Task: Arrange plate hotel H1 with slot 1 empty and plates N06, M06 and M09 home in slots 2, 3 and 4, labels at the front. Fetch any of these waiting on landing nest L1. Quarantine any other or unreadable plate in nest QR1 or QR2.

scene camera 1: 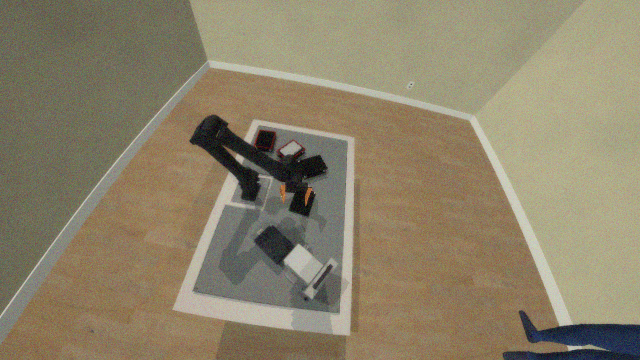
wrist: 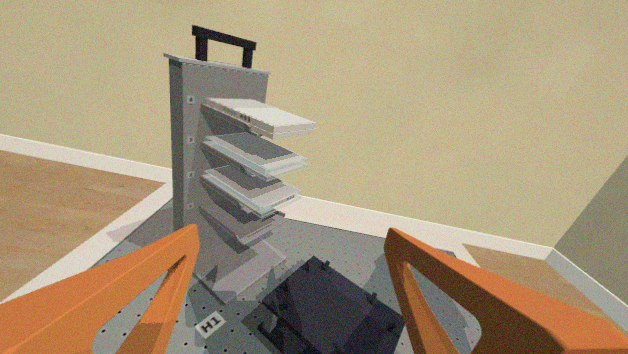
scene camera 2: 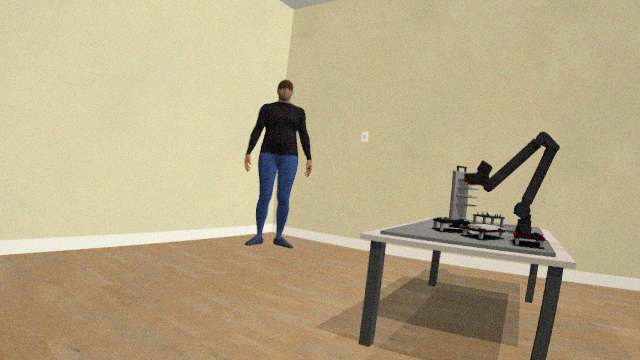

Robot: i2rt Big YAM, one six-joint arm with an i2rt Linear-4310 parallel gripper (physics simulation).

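Places are measured from the arm's base along level axes (x ahead, y left, z up), in millimetres.
Pixels of known places: gripper, fingertip midpoint: (scene camera 1: 295, 204) (wrist: 296, 236); arm's base at its link origin: (scene camera 1: 251, 191).
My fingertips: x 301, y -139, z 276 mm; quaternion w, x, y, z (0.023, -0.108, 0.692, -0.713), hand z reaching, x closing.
Note:
Ahead of a thing's pixels: the offset from my fingertips to its top centre.
The grey plate hotel H1 (scene camera 1: 312, 290) (scene camera 2: 456, 197) (wrist: 222, 82) stands upright. In the wrist view, a white plate @[dy -228, dx +87, dz +10 mm] (wrist: 272, 116) is in slot 4, a clear plate with a dark top @[dy -228, dx +87, dz -43 mm] (wrist: 255, 146) in slot 3, and a similar clear plate @[dy -228, dx +87, dz -97 mm] (wrist: 250, 182) in slot 2. The slot 1 shelf @[dy -233, dx +96, dz -164 mm] (wrist: 240, 225) looks empty. Marks show on the slot 4 plate's left side and the slot 2 plate's right side, too blurred to read; no label shows on the slot 3 plate. My gripper (scene camera 1: 294, 202) (wrist: 296, 236) is open and empty, raised apart from the hotel. A white plate @[dy +486, dx -141, dz -216 mm] (scene camera 1: 291, 149) (scene camera 2: 483, 228) lies on a red-rimmed nest.
A dark stand (scene camera 1: 274, 244) (wrist: 332, 305) is beside the hotel. A red-rimmed nest @[dy +535, dx -340, dz -224 mm] (scene camera 1: 265, 140) (scene camera 2: 529, 237) holds no visible plate. Two more black stands (scene camera 1: 302, 201) (scene camera 1: 313, 166) are near my arm. A person (scene camera 2: 281, 130) stands by the wall, away from the table.

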